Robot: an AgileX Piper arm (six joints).
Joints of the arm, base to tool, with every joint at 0 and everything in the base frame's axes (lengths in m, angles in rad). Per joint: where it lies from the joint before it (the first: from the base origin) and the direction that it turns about. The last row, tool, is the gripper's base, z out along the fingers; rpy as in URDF.
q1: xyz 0 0 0.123 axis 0 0 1
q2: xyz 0 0 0 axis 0 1 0
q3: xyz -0.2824 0 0.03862 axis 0 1 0
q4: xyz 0.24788 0 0.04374 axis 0.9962 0 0.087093
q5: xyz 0 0 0 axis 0 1 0
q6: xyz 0.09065 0 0.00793 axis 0.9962 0 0.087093
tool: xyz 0 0 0 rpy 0 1.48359 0
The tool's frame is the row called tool.
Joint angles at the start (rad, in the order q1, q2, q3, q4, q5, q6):
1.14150, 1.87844, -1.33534, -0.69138, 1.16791, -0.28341
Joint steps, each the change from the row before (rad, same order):
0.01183, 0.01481, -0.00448, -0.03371, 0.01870, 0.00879
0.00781, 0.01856, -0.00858, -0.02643, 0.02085, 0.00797
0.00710, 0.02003, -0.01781, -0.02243, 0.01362, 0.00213
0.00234, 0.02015, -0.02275, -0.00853, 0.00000, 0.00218
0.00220, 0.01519, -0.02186, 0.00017, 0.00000, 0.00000
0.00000, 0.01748, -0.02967, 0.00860, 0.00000, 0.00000
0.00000, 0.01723, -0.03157, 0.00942, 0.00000, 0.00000
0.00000, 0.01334, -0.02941, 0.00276, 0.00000, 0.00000
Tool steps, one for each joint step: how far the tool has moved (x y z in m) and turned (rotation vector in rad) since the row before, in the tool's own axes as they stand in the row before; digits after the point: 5 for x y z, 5 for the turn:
-0.00309, 0.00133, 0.00100, 0.02375, 0.02724, -0.01979
-0.00330, 0.00076, 0.00201, 0.01642, 0.02899, -0.01402
-0.00479, -0.00096, 0.00077, 0.01833, 0.01625, -0.01255
-0.00562, -0.00209, 0.00104, 0.00969, -0.00082, -0.00079
-0.00470, -0.00190, -0.00010, 0.00344, -0.00541, 0.00283
-0.00527, -0.00290, -0.00020, -0.00272, -0.00972, 0.01098
-0.00533, -0.00317, -0.00053, -0.00257, -0.01136, 0.01260
-0.00427, -0.00380, -0.00124, 0.00418, -0.01090, 0.01138

